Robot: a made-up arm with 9 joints. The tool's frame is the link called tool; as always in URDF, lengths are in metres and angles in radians. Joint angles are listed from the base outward.
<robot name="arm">
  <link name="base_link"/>
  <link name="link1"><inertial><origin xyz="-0.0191 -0.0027 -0.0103"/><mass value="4.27"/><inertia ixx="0.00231" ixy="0" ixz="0" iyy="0.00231" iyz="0" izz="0.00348"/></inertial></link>
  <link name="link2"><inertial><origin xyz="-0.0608 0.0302 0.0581"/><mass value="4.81"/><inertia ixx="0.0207" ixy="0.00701" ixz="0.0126" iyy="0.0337" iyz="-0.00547" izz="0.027"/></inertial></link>
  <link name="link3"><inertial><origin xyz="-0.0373 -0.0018 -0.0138"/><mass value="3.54"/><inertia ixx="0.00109" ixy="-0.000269" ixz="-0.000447" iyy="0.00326" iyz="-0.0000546" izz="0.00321"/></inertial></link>
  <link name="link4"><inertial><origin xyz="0.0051 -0.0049 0.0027"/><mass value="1.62"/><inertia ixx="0.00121" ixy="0" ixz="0" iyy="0.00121" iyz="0" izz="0.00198"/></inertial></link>
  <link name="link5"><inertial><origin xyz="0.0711 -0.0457 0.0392"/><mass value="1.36"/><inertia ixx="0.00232" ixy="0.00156" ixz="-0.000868" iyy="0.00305" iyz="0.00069" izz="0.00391"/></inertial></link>
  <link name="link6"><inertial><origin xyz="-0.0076 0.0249 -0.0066"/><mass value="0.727"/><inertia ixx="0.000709" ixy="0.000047" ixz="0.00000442" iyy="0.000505" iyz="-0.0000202" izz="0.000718"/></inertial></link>
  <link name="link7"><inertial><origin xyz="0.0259 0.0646 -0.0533"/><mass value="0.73"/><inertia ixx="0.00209" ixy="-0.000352" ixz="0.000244" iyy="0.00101" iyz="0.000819" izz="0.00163"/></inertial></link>
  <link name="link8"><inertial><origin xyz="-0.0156 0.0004 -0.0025"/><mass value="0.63"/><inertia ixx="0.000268" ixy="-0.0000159" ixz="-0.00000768" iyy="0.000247" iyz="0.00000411" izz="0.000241"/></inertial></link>
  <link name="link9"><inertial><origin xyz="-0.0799 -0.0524 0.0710"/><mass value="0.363"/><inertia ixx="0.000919" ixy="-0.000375" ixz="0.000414" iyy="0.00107" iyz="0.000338" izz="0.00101"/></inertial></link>
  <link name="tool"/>
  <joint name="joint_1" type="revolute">
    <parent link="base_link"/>
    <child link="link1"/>
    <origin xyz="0.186 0.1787 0.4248" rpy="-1.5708 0 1.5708"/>
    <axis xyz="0 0 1"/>
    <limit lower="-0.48" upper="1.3"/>
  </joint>
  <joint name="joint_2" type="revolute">
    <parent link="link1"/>
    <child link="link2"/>
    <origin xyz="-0.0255 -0.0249 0.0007" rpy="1.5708 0 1.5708"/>
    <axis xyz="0 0 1"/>
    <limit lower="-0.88" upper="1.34"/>
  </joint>
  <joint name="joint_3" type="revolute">
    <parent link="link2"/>
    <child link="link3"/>
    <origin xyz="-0.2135 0.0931 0.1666" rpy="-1.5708 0 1.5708"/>
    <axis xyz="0 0 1"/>
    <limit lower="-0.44" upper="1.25"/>
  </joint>
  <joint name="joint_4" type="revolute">
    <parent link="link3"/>
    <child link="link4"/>
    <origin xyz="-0.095 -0.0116 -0.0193" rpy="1.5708 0 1.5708"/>
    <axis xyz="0 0 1"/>
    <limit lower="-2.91" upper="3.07"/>
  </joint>
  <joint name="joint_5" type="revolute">
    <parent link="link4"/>
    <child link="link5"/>
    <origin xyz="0.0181 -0.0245 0.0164" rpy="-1.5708 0 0"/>
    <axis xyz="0 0 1"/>
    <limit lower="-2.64" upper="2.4"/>
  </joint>
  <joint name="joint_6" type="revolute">
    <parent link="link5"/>
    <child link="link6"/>
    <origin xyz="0.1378 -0.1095 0.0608" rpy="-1.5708 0 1.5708"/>
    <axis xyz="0 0 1"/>
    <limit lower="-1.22" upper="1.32"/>
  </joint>
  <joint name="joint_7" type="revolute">
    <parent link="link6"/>
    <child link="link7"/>
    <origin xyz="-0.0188 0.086 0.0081" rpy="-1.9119 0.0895 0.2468"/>
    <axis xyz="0 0 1"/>
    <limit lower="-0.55" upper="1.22"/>
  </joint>
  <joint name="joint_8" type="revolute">
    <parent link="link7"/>
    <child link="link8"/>
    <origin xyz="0.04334 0.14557 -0.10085" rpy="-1.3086 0 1.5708"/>
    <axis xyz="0 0 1"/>
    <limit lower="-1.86" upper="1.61"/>
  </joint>
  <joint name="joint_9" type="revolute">
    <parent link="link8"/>
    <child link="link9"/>
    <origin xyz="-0.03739 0.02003 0.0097" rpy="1.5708 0 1.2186"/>
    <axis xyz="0 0 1"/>
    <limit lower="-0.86" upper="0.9"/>
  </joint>
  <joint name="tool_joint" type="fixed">
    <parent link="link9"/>
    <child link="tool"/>
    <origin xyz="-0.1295 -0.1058 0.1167" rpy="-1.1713 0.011 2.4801"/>
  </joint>
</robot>
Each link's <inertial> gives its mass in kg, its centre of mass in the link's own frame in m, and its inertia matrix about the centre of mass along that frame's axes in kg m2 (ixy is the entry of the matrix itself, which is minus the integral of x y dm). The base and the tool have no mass. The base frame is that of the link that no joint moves.
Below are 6 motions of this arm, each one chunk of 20 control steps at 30 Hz.
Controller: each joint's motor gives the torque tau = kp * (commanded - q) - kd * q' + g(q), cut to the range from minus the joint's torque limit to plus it. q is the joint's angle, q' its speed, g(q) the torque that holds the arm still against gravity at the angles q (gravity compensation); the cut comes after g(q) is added. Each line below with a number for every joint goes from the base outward.
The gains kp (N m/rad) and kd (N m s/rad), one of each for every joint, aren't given. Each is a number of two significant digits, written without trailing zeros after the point. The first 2 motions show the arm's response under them.
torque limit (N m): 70 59 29 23 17 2.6 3.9 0.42 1.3
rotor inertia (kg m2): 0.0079 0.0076 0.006 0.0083 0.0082 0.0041 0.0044 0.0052 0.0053
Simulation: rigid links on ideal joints. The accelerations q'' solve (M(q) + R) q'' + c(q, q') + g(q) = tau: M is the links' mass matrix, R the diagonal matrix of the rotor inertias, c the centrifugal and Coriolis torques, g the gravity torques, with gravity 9.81 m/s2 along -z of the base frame. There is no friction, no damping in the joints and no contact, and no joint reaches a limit. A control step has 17 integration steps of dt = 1/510 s. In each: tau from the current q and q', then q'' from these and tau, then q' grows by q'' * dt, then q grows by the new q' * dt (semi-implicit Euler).
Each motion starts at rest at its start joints. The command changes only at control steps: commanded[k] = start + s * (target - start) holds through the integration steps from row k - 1 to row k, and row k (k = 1, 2, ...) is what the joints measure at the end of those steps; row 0 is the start. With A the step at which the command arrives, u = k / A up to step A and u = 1 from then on. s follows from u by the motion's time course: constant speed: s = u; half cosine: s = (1 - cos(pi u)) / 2; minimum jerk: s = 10 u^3 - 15 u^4 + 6 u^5; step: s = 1 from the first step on.
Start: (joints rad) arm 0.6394 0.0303 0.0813 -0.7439 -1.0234 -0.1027 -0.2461 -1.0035 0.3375
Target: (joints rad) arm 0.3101 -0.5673 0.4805 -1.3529 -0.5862 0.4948 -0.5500 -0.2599 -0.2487
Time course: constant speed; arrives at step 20
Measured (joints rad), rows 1 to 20:
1: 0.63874 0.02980 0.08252 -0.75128 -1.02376 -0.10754 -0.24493 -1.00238 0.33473
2: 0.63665 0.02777 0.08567 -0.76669 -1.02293 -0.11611 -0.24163 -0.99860 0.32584
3: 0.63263 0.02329 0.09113 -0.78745 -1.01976 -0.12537 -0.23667 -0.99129 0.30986
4: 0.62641 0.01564 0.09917 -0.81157 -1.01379 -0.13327 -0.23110 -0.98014 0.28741
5: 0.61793 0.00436 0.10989 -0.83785 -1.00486 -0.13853 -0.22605 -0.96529 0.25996
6: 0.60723 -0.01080 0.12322 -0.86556 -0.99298 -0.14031 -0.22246 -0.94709 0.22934
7: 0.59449 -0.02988 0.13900 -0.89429 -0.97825 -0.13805 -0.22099 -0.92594 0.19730
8: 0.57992 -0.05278 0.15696 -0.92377 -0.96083 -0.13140 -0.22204 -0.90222 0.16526
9: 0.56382 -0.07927 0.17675 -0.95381 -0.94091 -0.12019 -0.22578 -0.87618 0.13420
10: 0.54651 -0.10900 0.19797 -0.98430 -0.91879 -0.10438 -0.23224 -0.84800 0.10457
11: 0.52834 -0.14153 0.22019 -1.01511 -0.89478 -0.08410 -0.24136 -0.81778 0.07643
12: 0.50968 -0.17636 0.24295 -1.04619 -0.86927 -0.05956 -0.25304 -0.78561 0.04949
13: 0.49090 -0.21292 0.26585 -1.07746 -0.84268 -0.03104 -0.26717 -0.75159 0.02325
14: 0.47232 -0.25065 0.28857 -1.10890 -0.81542 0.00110 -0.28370 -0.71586 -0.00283
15: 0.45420 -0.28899 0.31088 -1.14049 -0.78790 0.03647 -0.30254 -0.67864 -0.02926
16: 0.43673 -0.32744 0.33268 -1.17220 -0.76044 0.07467 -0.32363 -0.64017 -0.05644
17: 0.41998 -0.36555 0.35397 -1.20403 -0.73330 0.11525 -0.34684 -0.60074 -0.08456
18: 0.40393 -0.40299 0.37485 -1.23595 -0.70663 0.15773 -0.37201 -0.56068 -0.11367
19: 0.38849 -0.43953 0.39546 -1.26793 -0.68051 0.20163 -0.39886 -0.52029 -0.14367
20: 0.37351 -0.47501 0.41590 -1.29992 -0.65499 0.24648 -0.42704 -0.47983 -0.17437
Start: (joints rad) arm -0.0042 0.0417 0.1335 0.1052 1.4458 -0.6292 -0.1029 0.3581 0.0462
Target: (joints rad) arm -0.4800 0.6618 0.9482 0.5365 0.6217 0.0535 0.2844 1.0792 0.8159
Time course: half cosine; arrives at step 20
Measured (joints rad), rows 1 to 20:
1: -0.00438 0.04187 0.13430 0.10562 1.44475 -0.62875 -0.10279 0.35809 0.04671
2: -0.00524 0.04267 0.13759 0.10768 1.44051 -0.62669 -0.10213 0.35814 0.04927
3: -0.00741 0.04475 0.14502 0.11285 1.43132 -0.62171 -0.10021 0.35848 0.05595
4: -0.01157 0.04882 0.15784 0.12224 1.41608 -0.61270 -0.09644 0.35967 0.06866
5: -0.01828 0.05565 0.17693 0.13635 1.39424 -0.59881 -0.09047 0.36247 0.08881
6: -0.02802 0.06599 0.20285 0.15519 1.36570 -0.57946 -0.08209 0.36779 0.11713
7: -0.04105 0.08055 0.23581 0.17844 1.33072 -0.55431 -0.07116 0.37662 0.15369
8: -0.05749 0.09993 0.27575 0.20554 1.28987 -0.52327 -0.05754 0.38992 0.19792
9: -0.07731 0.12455 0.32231 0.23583 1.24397 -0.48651 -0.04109 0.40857 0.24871
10: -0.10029 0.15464 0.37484 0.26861 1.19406 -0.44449 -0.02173 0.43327 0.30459
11: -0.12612 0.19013 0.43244 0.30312 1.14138 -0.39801 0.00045 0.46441 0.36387
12: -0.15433 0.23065 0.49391 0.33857 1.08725 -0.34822 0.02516 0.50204 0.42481
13: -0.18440 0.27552 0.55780 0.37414 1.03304 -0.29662 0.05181 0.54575 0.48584
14: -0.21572 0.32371 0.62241 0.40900 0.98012 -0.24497 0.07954 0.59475 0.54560
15: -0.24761 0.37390 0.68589 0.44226 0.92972 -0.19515 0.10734 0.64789 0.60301
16: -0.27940 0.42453 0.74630 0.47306 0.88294 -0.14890 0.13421 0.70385 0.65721
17: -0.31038 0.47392 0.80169 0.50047 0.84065 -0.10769 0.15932 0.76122 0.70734
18: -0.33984 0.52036 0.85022 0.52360 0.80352 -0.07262 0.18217 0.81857 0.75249
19: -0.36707 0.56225 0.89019 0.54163 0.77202 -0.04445 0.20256 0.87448 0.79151
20: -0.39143 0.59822 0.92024 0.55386 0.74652 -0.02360 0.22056 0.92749 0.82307
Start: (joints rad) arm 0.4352 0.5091 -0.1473 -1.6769 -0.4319 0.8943 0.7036 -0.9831 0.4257
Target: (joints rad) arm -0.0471 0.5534 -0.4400 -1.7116 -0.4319 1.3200 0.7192 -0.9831 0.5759
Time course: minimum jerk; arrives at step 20
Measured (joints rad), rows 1 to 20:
1: 0.43518 0.50910 -0.14730 -1.67692 -0.43189 0.89430 0.70362 -0.98310 0.42572
2: 0.43498 0.50914 -0.14736 -1.67710 -0.43180 0.89433 0.70372 -0.98309 0.42591
3: 0.43424 0.50927 -0.14764 -1.67762 -0.43148 0.89454 0.70400 -0.98304 0.42660
4: 0.43238 0.50957 -0.14851 -1.67868 -0.43077 0.89531 0.70446 -0.98293 0.42835
5: 0.42867 0.51013 -0.15050 -1.68039 -0.42953 0.89724 0.70502 -0.98271 0.43177
6: 0.42233 0.51102 -0.15423 -1.68279 -0.42769 0.90112 0.70552 -0.98235 0.43743
7: 0.41261 0.51228 -0.16031 -1.68583 -0.42527 0.90780 0.70576 -0.98185 0.44573
8: 0.39892 0.51392 -0.16925 -1.68939 -0.42240 0.91812 0.70558 -0.98120 0.45679
9: 0.38083 0.51592 -0.18140 -1.69335 -0.41929 0.93277 0.70483 -0.98041 0.47044
10: 0.35822 0.51821 -0.19691 -1.69751 -0.41623 0.95218 0.70347 -0.97950 0.48620
11: 0.33122 0.52071 -0.21570 -1.70169 -0.41352 0.97651 0.70152 -0.97852 0.50334
12: 0.30028 0.52332 -0.23744 -1.70567 -0.41149 1.00558 0.69907 -0.97752 0.52093
13: 0.26611 0.52595 -0.26162 -1.70926 -0.41040 1.03884 0.69625 -0.97657 0.53795
14: 0.22966 0.52854 -0.28754 -1.71224 -0.41047 1.07542 0.69327 -0.97576 0.55336
15: 0.19204 0.53101 -0.31435 -1.71445 -0.41182 1.11417 0.69032 -0.97519 0.56624
16: 0.15446 0.53336 -0.34111 -1.71578 -0.41447 1.15374 0.68762 -0.97498 0.57582
17: 0.11815 0.53556 -0.36682 -1.71617 -0.41834 1.19263 0.68538 -0.97520 0.58163
18: 0.08421 0.53763 -0.39050 -1.71566 -0.42323 1.22936 0.68382 -0.97594 0.58351
19: 0.05358 0.53961 -0.41129 -1.71441 -0.42885 1.26254 0.68313 -0.97720 0.58166
20: 0.02690 0.54153 -0.42854 -1.71266 -0.43482 1.29105 0.68349 -0.97896 0.57672

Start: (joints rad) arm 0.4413 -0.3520 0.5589 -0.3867 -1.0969 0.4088 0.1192 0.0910 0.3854
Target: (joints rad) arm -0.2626 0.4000 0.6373 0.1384 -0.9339 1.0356 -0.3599 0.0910 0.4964
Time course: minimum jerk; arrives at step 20
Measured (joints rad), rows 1 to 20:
1: 0.44127 -0.35199 0.55892 -0.38651 -1.09691 0.40892 0.11913 0.09100 0.38537
2: 0.44098 -0.35192 0.55908 -0.38512 -1.09697 0.40979 0.11862 0.09103 0.38518
3: 0.43992 -0.35157 0.55956 -0.38085 -1.09716 0.41252 0.11698 0.09115 0.38473
4: 0.43730 -0.35051 0.56051 -0.37202 -1.09753 0.41835 0.11341 0.09146 0.38407
5: 0.43212 -0.34806 0.56199 -0.35730 -1.09805 0.42849 0.10713 0.09210 0.38346
6: 0.42335 -0.34328 0.56398 -0.33593 -1.09862 0.44399 0.09749 0.09321 0.38331
7: 0.41002 -0.33503 0.56645 -0.30772 -1.09916 0.46566 0.08400 0.09492 0.38413
8: 0.39136 -0.32204 0.56931 -0.27306 -1.09955 0.49402 0.06635 0.09729 0.38639
9: 0.36691 -0.30302 0.57251 -0.23284 -1.09974 0.52923 0.04447 0.10027 0.39052
10: 0.33651 -0.27682 0.57595 -0.18835 -1.09967 0.57102 0.01855 0.10368 0.39680
11: 0.30037 -0.24251 0.57947 -0.14119 -1.09923 0.61865 -0.01091 0.10723 0.40535
12: 0.25898 -0.19960 0.58280 -0.09321 -1.09817 0.67084 -0.04314 0.11048 0.41608
13: 0.21309 -0.14812 0.58558 -0.04638 -1.09607 0.72592 -0.07712 0.11297 0.42863
14: 0.16364 -0.08873 0.58737 -0.00262 -1.09234 0.78191 -0.11160 0.11423 0.44238
15: 0.11169 -0.02274 0.58779 0.03632 -1.08630 0.83676 -0.14521 0.11383 0.45650
16: 0.05846 0.04795 0.58663 0.06906 -1.07730 0.88855 -0.17643 0.11148 0.46997
17: 0.00524 0.12101 0.58397 0.09478 -1.06487 0.93568 -0.20367 0.10698 0.48172
18: -0.04657 0.19382 0.58027 0.11329 -1.04884 0.97696 -0.22538 0.10031 0.49072
19: -0.09554 0.26374 0.57633 0.12517 -1.02944 1.01169 -0.24024 0.09165 0.49612
20: -0.14035 0.32832 0.57327 0.13182 -1.00735 1.03963 -0.24759 0.08145 0.49748

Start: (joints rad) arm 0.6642 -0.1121 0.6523 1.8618 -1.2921 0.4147 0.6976 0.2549 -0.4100
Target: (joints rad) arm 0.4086 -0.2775 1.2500 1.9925 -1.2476 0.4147 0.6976 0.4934 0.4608
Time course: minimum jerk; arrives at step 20
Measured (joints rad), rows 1 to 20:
1: 0.66419 -0.11211 0.65233 1.86183 -1.29209 0.41475 0.69763 0.25490 -0.40991
2: 0.66408 -0.11216 0.65256 1.86203 -1.29203 0.41517 0.69787 0.25488 -0.40912
3: 0.66367 -0.11237 0.65347 1.86270 -1.29184 0.41658 0.69870 0.25486 -0.40614
4: 0.66263 -0.11293 0.65580 1.86416 -1.29143 0.41972 0.70052 0.25497 -0.39871
5: 0.66053 -0.11410 0.66050 1.86672 -1.29071 0.42520 0.70366 0.25547 -0.38421
6: 0.65693 -0.11619 0.66860 1.87064 -1.28961 0.43332 0.70821 0.25677 -0.36015
7: 0.65142 -0.11951 0.68111 1.87608 -1.28804 0.44393 0.71394 0.25934 -0.32462
8: 0.64368 -0.12433 0.69889 1.88308 -1.28592 0.45645 0.72034 0.26370 -0.27660
9: 0.63350 -0.13084 0.72256 1.89157 -1.28315 0.46994 0.72662 0.27032 -0.21611
10: 0.62084 -0.13915 0.75240 1.90135 -1.27965 0.48322 0.73179 0.27960 -0.14429
11: 0.60583 -0.14921 0.78833 1.91214 -1.27539 0.49503 0.73483 0.29178 -0.06329
12: 0.58873 -0.16088 0.82985 1.92354 -1.27039 0.50424 0.73479 0.30693 0.02384
13: 0.56999 -0.17386 0.87609 1.93511 -1.26478 0.50996 0.73103 0.32491 0.11333
14: 0.55015 -0.18775 0.92580 1.94638 -1.25879 0.51164 0.72332 0.34534 0.20101
15: 0.52987 -0.20205 0.97750 1.95692 -1.25274 0.50913 0.71201 0.36762 0.28260
16: 0.50984 -0.21621 1.02953 1.96634 -1.24704 0.50263 0.69797 0.39094 0.35416
17: 0.49079 -0.22969 1.08015 1.97435 -1.24208 0.49267 0.68252 0.41438 0.41250
18: 0.47334 -0.24196 1.12767 1.98080 -1.23820 0.47996 0.66723 0.43690 0.45558
19: 0.45801 -0.25261 1.17063 1.98568 -1.23562 0.46541 0.65362 0.45751 0.48280
20: 0.44513 -0.26138 1.20792 1.98916 -1.23441 0.45000 0.64296 0.47526 0.49516

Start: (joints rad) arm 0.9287 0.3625 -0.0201 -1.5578 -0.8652 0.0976 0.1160 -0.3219 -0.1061
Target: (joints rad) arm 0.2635 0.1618 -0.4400 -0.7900 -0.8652 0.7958 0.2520 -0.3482 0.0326
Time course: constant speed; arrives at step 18
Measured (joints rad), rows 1 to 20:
1: 0.92790 0.36205 -0.02344 -1.54707 -0.86421 0.10514 0.11366 -0.32156 -0.10708
2: 0.92452 0.36067 -0.03097 -1.52422 -0.86218 0.12086 0.10831 -0.32075 -0.10739
3: 0.91727 0.35805 -0.04184 -1.49335 -0.85962 0.14198 0.10094 -0.31972 -0.10506
4: 0.90554 0.35399 -0.05530 -1.45758 -0.85701 0.16667 0.09278 -0.31884 -0.09921
5: 0.88917 0.34839 -0.07079 -1.41883 -0.85474 0.19399 0.08505 -0.31846 -0.09002
6: 0.86835 0.34125 -0.08786 -1.37822 -0.85306 0.22343 0.07884 -0.31883 -0.07831
7: 0.84347 0.33265 -0.10617 -1.33641 -0.85211 0.25465 0.07508 -0.32011 -0.06524
8: 0.81503 0.32276 -0.12548 -1.29381 -0.85193 0.28742 0.07446 -0.32233 -0.05197
9: 0.78359 0.31181 -0.14562 -1.25068 -0.85248 0.32149 0.07742 -0.32543 -0.03948
10: 0.74971 0.30004 -0.16650 -1.20721 -0.85364 0.35665 0.08413 -0.32922 -0.02842
11: 0.71393 0.28769 -0.18806 -1.16353 -0.85529 0.39268 0.09450 -0.33343 -0.01912
12: 0.67674 0.27500 -0.21027 -1.11974 -0.85728 0.42935 0.10817 -0.33774 -0.01156
13: 0.63856 0.26217 -0.23310 -1.07590 -0.85946 0.46645 0.12462 -0.34185 -0.00550
14: 0.59974 0.24938 -0.25649 -1.03207 -0.86171 0.50376 0.14316 -0.34544 -0.00053
15: 0.56057 0.23675 -0.28038 -0.98829 -0.86395 0.54108 0.16303 -0.34832 0.00380
16: 0.52127 0.22437 -0.30467 -0.94458 -0.86607 0.57825 0.18348 -0.35033 0.00797
17: 0.48202 0.21231 -0.32928 -0.90095 -0.86804 0.61515 0.20380 -0.35143 0.01234
18: 0.44292 0.20059 -0.35409 -0.85742 -0.86982 0.65172 0.22339 -0.35167 0.01720
19: 0.40501 0.18996 -0.37723 -0.82536 -0.87182 0.68215 0.24724 -0.35124 0.02302
20: 0.37021 0.18111 -0.39796 -0.80566 -0.87327 0.70593 0.27476 -0.34988 0.02790

